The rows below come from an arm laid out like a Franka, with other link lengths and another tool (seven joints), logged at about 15 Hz.
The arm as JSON. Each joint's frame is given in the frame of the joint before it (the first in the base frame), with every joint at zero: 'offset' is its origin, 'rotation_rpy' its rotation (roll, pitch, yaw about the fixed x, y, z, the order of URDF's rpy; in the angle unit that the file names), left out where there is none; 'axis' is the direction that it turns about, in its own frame. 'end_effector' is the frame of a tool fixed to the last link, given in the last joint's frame.
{
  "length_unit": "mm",
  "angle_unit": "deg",
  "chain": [
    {
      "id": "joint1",
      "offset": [
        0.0,
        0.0,
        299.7
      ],
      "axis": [
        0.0,
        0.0,
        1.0
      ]
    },
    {
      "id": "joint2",
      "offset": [
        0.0,
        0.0,
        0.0
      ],
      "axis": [
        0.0,
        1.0,
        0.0
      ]
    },
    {
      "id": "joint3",
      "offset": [
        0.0,
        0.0,
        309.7
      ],
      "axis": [
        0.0,
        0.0,
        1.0
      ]
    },
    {
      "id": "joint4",
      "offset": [
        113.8,
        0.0,
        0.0
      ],
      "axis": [
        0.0,
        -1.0,
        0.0
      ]
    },
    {
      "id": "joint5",
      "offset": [
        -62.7,
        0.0,
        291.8
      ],
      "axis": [
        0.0,
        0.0,
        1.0
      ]
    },
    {
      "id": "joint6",
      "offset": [
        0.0,
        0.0,
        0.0
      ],
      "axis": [
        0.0,
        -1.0,
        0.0
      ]
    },
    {
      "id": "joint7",
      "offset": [
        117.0,
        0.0,
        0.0
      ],
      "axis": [
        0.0,
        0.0,
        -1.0
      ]
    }
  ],
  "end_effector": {
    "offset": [
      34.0,
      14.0,
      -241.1
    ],
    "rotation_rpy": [
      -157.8,
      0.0,
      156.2
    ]
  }
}
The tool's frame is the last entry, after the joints.
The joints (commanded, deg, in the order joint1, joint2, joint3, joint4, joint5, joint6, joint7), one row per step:
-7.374, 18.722, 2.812, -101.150, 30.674, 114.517, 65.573
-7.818, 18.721, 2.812, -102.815, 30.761, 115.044, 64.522
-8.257, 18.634, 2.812, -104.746, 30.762, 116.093, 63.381
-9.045, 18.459, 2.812, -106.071, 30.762, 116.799, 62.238
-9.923, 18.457, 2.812, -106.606, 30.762, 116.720, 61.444
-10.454, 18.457, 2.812, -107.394, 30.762, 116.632, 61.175
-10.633, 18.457, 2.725, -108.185, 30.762, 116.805, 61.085
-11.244, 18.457, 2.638, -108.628, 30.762, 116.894, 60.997
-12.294, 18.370, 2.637, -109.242, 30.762, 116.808, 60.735
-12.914, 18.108, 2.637, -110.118, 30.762, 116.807, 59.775
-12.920, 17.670, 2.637, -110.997, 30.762, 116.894, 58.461
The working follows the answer.
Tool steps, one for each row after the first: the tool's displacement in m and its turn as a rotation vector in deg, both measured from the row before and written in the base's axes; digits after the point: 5 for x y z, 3 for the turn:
-0.00706, -0.00453, -0.01074, 0.039, 0.712, 0.222
-0.00684, -0.00568, -0.01083, -0.193, 0.427, 0.126
-0.00462, -0.00884, -0.00612, -0.139, 0.024, -0.071
-0.00344, -0.00831, -0.00363, 0.103, 0.216, -0.137
-0.00542, -0.00446, -0.00540, 0.143, 0.724, -0.245
-0.00452, -0.00240, -0.00507, 0.012, 0.606, -0.244
-0.00285, -0.00691, -0.00284, 0.002, 0.330, -0.647
-0.00469, -0.00970, -0.00322, 0.127, 0.463, -0.776
-0.00515, -0.00502, -0.00295, 0.127, 0.145, 0.234
-0.00382, 0.00096, -0.00105, 0.068, -0.265, 1.120

Tool pose at each row, in the base's axes (x y z in m, rotation vector in deg; rounded; the steps above come from the unrounded poses):
0.61982, 0.01019, 0.22147, -109.055, -87.037, -5.464
0.61276, 0.00566, 0.21073, -108.694, -86.760, -4.707
0.60592, -0.00002, 0.19989, -108.651, -86.653, -4.097
0.60130, -0.00886, 0.19377, -108.810, -86.613, -4.003
0.59785, -0.01717, 0.19014, -108.783, -86.310, -3.934
0.59244, -0.02163, 0.18473, -108.688, -85.556, -3.459
0.58791, -0.02403, 0.17966, -108.721, -84.919, -3.000
0.58506, -0.03094, 0.17682, -109.125, -84.088, -2.985
0.58037, -0.04064, 0.17360, -109.490, -83.010, -2.993
0.57522, -0.04566, 0.17065, -109.183, -83.100, -2.835
0.57140, -0.04470, 0.16960, -108.363, -84.314, -2.613

